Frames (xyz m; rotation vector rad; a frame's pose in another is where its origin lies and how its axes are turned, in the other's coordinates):
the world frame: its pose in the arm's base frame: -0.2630 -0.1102 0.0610 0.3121 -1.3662 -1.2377
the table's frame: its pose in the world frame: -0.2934 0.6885 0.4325 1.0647 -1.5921 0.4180
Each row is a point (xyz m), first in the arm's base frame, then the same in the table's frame.
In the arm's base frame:
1: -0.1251 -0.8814 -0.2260
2: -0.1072 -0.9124 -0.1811
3: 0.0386 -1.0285 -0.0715
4: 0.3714 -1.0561 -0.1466
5: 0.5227 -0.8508 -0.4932
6: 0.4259 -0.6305 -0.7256
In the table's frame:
1: -0.4048 -1.4427 0.7499
2: -0.4323 -1.4667 0.7055
3: -0.6080 -1.5401 0.6031
4: -0.9325 -1.4906 0.6998
5: -1.0091 -1.2696 1.0610
6: -0.8485 -1.0884 1.2919

